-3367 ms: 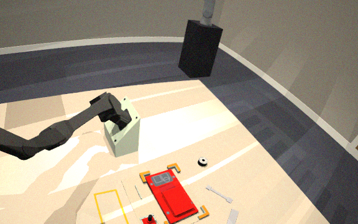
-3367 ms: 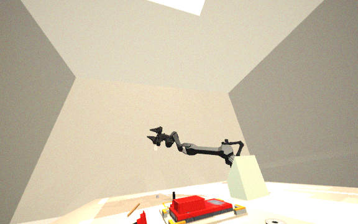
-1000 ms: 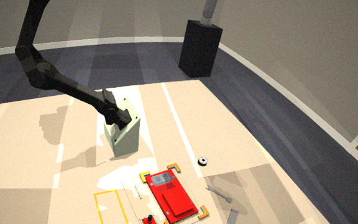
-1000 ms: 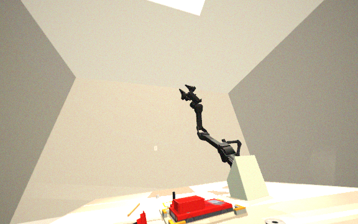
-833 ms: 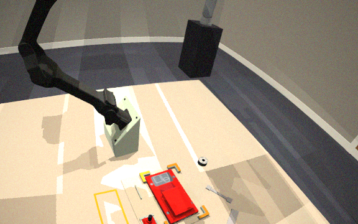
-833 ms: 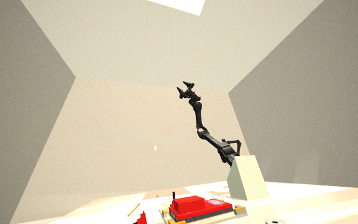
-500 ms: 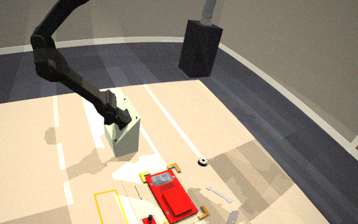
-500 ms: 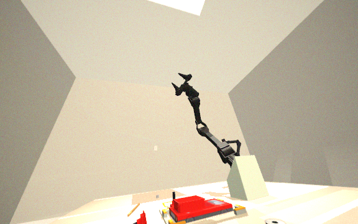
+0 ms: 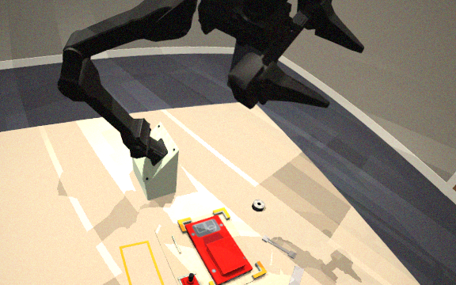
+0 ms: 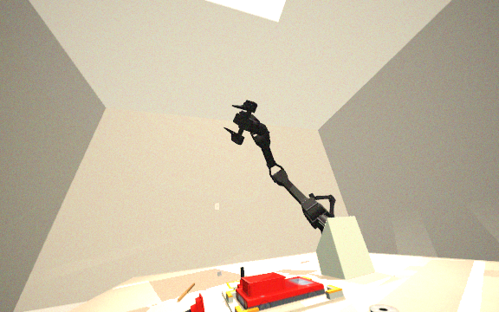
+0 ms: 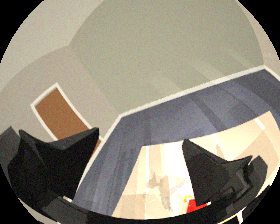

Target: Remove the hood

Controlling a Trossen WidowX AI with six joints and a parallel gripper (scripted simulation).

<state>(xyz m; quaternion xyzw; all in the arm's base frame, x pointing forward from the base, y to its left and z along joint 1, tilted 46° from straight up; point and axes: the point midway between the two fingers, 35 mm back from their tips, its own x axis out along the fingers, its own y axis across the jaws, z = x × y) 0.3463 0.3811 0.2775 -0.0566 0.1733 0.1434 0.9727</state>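
Now: the red hood 80 mm behind my gripper tip, 10 mm to the right of it and 530 mm below it. From my gripper tip the other things lie so: grey strip (70 mm ahead, 140 mm to the left, 570 mm below); then wheel (210 mm behind, 190 mm to the left, 560 mm below); then thin wooden rod (110 mm ahead, 240 mm to the right, 570 mm below).
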